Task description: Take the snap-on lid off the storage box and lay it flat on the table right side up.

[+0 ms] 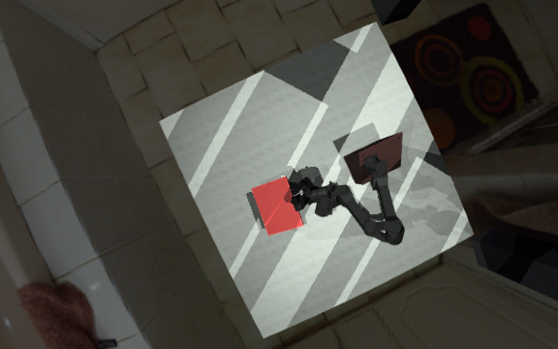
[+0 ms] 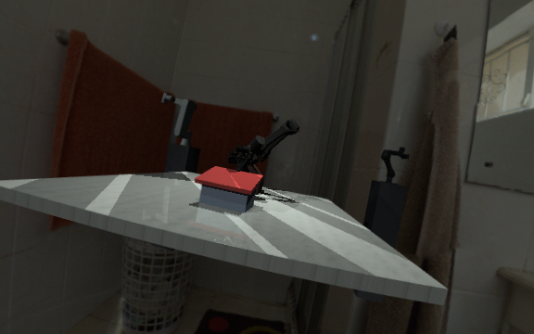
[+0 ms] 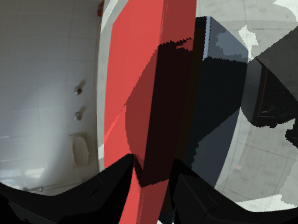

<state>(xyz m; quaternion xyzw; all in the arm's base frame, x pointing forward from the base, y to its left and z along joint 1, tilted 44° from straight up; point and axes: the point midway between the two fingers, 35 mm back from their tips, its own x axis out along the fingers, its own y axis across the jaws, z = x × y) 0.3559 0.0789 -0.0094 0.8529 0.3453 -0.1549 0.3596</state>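
Right now my gripper tip is 8 cm short of the red lid and 2 cm above it. Round my gripper tip: grey-blue storage box: 9 cm below, 7 cm ahead.
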